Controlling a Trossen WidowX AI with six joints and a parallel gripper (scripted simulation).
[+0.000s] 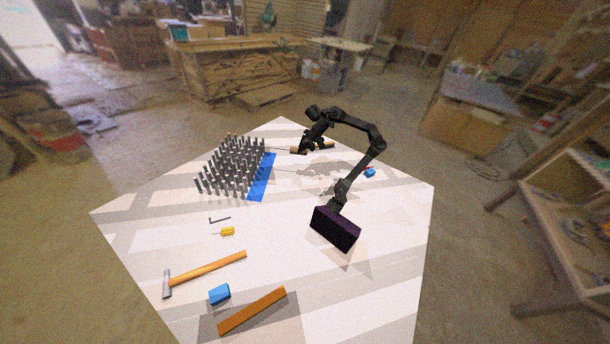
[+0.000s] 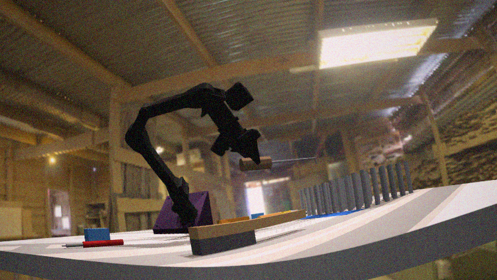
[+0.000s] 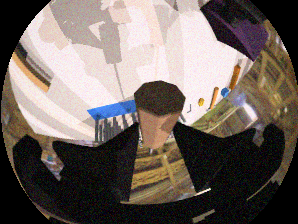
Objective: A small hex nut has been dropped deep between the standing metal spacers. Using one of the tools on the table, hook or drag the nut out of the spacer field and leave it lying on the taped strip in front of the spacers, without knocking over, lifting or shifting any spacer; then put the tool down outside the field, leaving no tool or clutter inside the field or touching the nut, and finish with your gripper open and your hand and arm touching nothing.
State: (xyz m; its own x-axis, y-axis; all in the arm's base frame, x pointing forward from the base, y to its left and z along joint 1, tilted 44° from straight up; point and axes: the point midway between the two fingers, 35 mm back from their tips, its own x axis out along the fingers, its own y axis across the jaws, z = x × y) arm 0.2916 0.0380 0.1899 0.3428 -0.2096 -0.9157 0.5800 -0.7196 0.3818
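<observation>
Right now the blue taped strip is 200 mm below my gripper tip, 150 mm ahead of it and 110 mm to the left of it. The rest, counted from my gripper tip: hex key: 460 mm to the left, 190 mm below, 70 mm ahead; then red-handled tool: 430 mm to the right, 290 mm behind, 190 mm below; then yellow-handled screwdriver: 460 mm to the left, 180 mm below, 20 mm behind.
</observation>
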